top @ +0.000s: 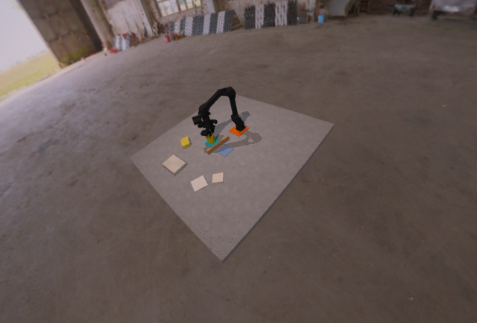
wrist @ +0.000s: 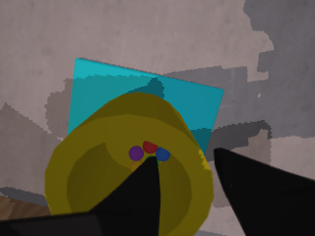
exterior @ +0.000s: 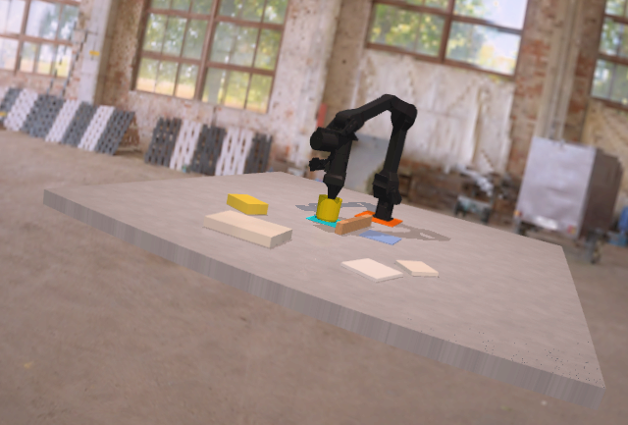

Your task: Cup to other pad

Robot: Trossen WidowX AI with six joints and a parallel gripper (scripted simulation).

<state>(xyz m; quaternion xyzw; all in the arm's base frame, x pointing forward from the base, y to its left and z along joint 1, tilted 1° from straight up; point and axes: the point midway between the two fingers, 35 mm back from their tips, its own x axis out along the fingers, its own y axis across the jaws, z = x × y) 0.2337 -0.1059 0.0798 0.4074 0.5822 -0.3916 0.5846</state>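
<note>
Now: gripper tip 20 mm short of the yellow cup, 10 mm to the right of it and 10 mm above it. Also, from my gripper tip: wooden bar: 30 mm ahead, 100 mm to the left, 40 mm below; cyan pad: 30 mm ahead, 20 mm to the left, 60 mm below; thick beige slab: 390 mm ahead, 30 mm to the right, 40 mm below.
</note>
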